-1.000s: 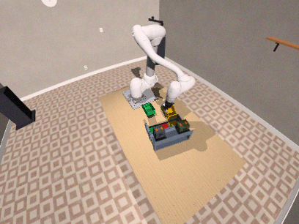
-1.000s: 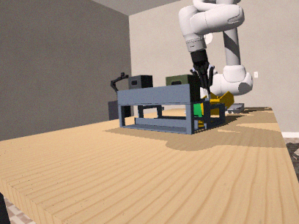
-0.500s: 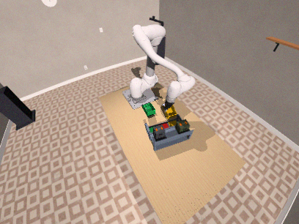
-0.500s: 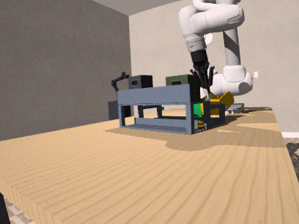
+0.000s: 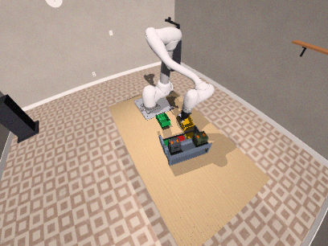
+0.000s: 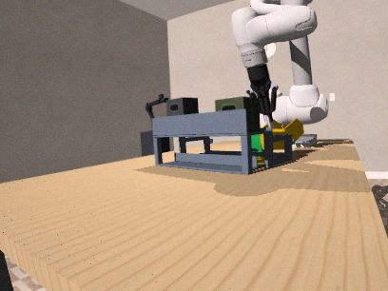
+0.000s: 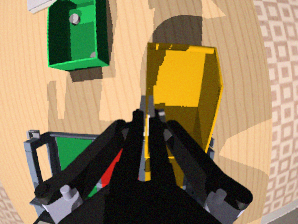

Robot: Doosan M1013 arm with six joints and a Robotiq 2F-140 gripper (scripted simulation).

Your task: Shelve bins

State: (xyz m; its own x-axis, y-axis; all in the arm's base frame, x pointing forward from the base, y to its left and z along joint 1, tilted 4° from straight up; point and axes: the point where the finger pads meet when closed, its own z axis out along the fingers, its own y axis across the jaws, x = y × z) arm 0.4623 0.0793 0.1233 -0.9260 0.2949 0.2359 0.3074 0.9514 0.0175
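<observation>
Now: the yellow bin 50 mm to the left of my hand and 40 mm below it. The rest, counted from my hand: dark box 200 mm ahead, 260 mm to the right, 40 mm above; then green bin 200 mm behind, 90 mm to the right, 90 mm below.
</observation>
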